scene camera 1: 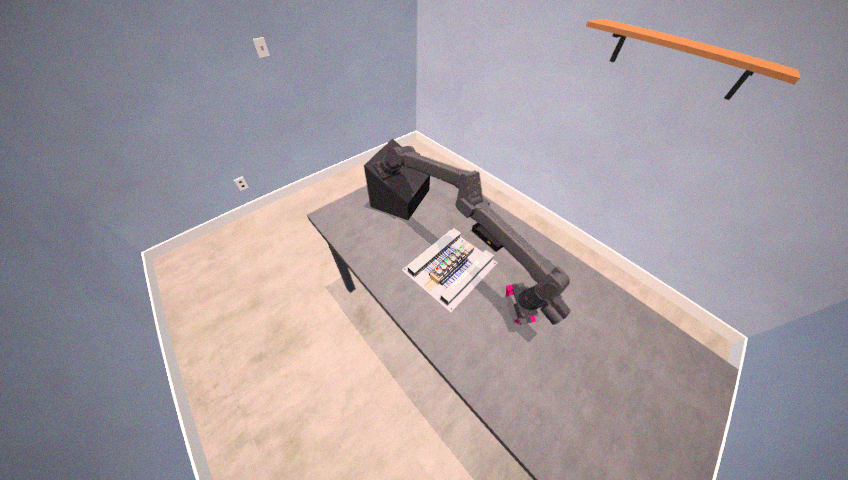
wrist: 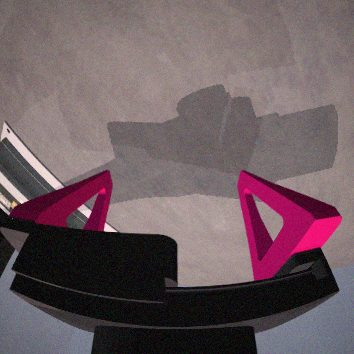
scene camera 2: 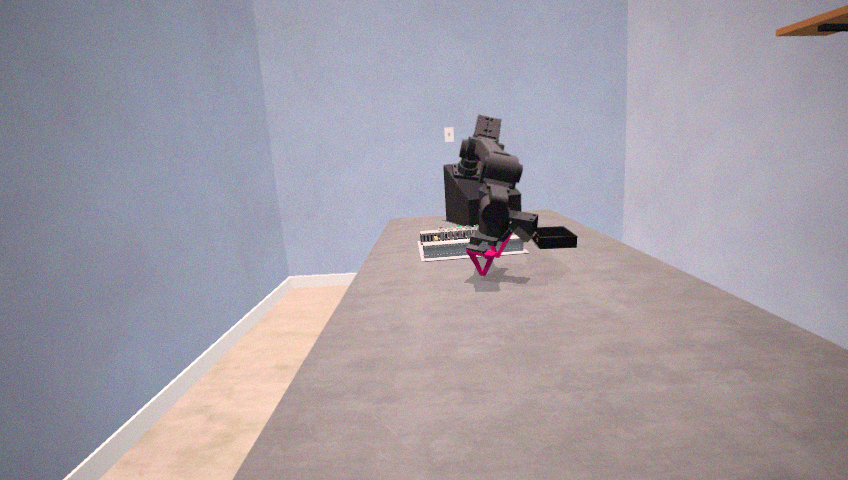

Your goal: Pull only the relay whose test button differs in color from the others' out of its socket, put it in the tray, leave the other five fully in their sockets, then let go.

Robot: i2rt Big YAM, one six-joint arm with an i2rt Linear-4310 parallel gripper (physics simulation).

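Frame: origin at the arm's base, x left, y back, z up, level; centimetres.
Seen in the pictures: gripper, fingertip midpoint: (scene camera 1: 511, 308) (wrist: 174, 177) (scene camera 2: 489, 266); arm's base at its link origin: (scene camera 1: 386, 168) (scene camera 2: 465, 173).
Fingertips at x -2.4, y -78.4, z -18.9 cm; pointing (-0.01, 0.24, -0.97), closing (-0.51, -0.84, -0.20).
Pixels of each thing's middle, then the offset from my fingertips to it.
- relay with a red test button, body centre: (scene camera 2: 441, 234) (scene camera 1: 438, 272) dx -10.9, dy +28.8, dz +2.7 cm
- black tray at the middle of its body: (scene camera 2: 552, 237) (scene camera 1: 492, 233) dx +25.0, dy +28.7, dz -0.3 cm
The relay with a red test button (scene camera 1: 438, 269) (scene camera 2: 440, 228) stands at the lower-left end of the row in scene camera 1. The other relays (scene camera 1: 454, 256) have green buttons. All appear seated in the row, though they are small here. The row is on a white panel (scene camera 1: 424, 284) (wrist: 23, 150) on the table. The black tray (scene camera 1: 479, 233) (scene camera 2: 559, 242) stands beside the panel, partly behind the arm in scene camera 1; its inside is largely hidden. My gripper (scene camera 1: 514, 306) (scene camera 2: 489, 265) (wrist: 174, 177), with magenta fingers, is open and empty above the table, off the panel's side away from the base.
Wire ducts (scene camera 1: 467, 278) (scene camera 1: 434, 252) run along both sides of the relay row. The arm's black base block (scene camera 1: 392, 190) (scene camera 2: 461, 199) stands at the table's far end. The forearm (scene camera 1: 514, 240) passes over the table beside the tray. An orange shelf (scene camera 1: 693, 49) is on the wall.
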